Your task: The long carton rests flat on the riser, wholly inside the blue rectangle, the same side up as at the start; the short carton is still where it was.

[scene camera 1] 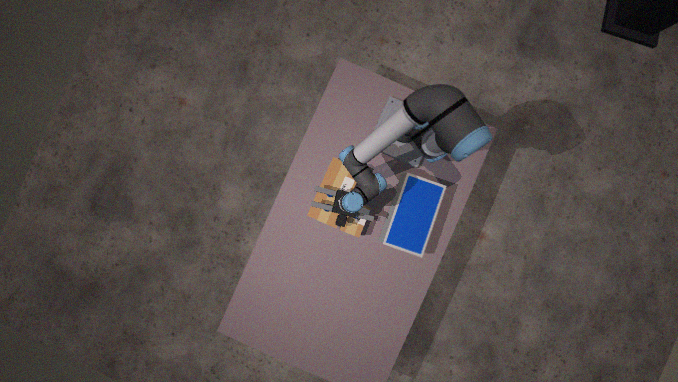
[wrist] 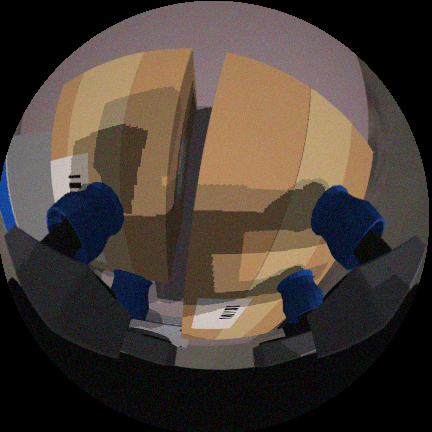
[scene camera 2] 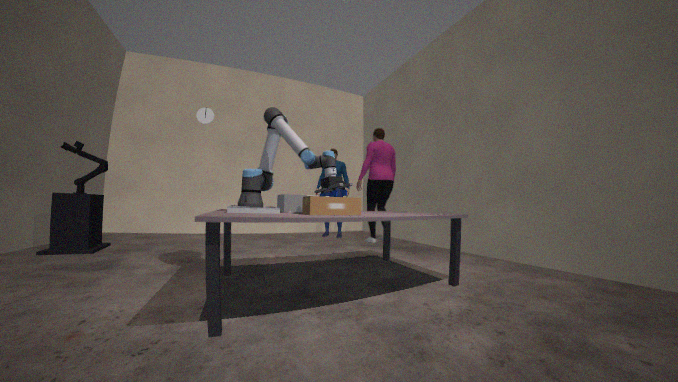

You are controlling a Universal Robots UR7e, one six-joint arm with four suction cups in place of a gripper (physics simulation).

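Pixels of known places: end effector, tool point: (wrist: 218,258); arm's base, origin of the base link: (scene camera 2: 250,206).
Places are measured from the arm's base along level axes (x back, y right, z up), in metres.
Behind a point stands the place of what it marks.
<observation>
The long carton (scene camera 1: 321,216) {z 0.067, x -0.538, y 0.294 m} (scene camera 2: 320,206) {z 0.013, x -0.304, y 0.322 m} (wrist: 260,150) {z 0.067, x -0.517, y 0.229 m} rests flat on the table, under the right-hand cups. The short carton (scene camera 1: 353,229) {z 0.068, x -0.559, y 0.129 m} (wrist: 105,100) lies beside it on the riser side, a narrow gap between them. My gripper (scene camera 1: 345,206) {z 0.070, x -0.455, y 0.210 m} (scene camera 2: 333,189) {z 0.070, x -0.455, y 0.210 m} (wrist: 217,259) {z 0.070, x -0.455, y 0.210 m} hangs over both cartons, slightly tilted in the second scene view. Its left cups are on the short carton and hold it; contact under the right cups does not show. I cannot tell if the short carton's underside clears the table. The riser (scene camera 1: 403,250) {z 0.087, x -0.593, y -0.124 m} (scene camera 2: 289,203) {z 0.025, x -0.266, y -0.045 m} (wrist: 31,165) {z 0.044, x -0.544, y -0.024 m} bears the blue rectangle (scene camera 1: 416,215) {z 0.087, x -0.417, y -0.142 m}.
The pink table (scene camera 1: 300,300) {z -0.033, x -0.999, y 0.291 m} (scene camera 2: 410,216) {z -0.034, x -0.729, y 0.581 m} carries the arm's base plate (scene camera 2: 253,210) {z -0.018, x 0.010, y 0.141 m} next to the cartons. A person in pink (scene camera 2: 381,160) and a person in blue (scene camera 2: 341,172) stand behind the table. A black pedestal (scene camera 2: 76,222) with another arm stands apart at the left.
</observation>
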